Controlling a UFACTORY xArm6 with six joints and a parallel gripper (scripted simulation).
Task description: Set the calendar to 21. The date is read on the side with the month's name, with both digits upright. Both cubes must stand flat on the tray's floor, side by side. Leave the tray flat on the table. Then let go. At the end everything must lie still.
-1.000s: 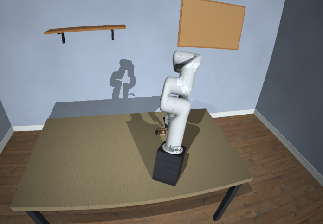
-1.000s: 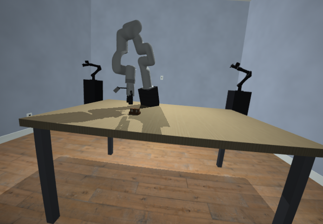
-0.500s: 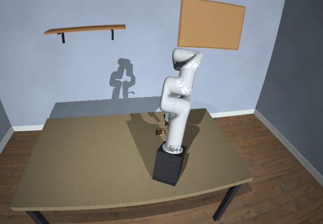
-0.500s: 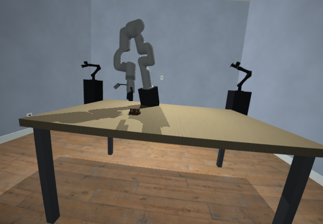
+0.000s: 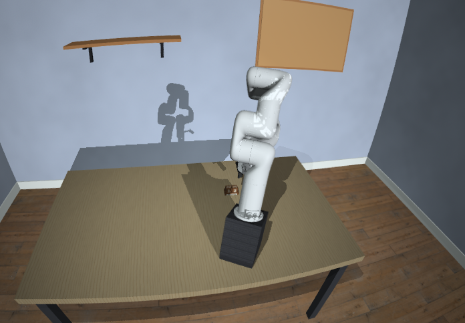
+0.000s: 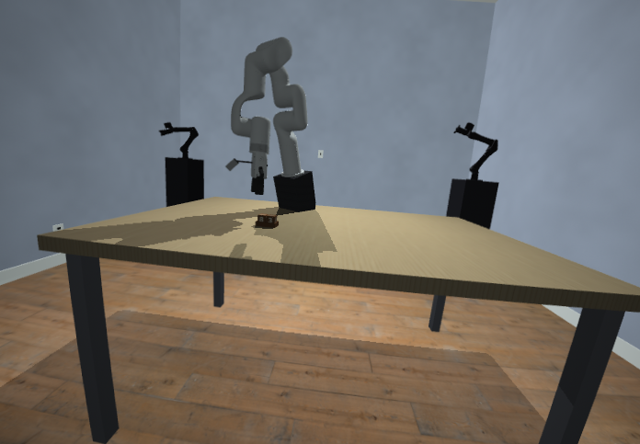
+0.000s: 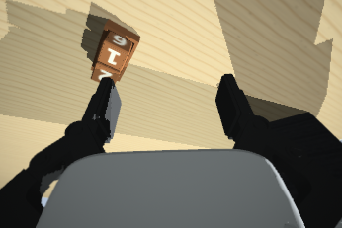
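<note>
Now: hand 12 cm above the brown wooden tray, 7 cm to the right of it and 5 cm short of it.
</note>
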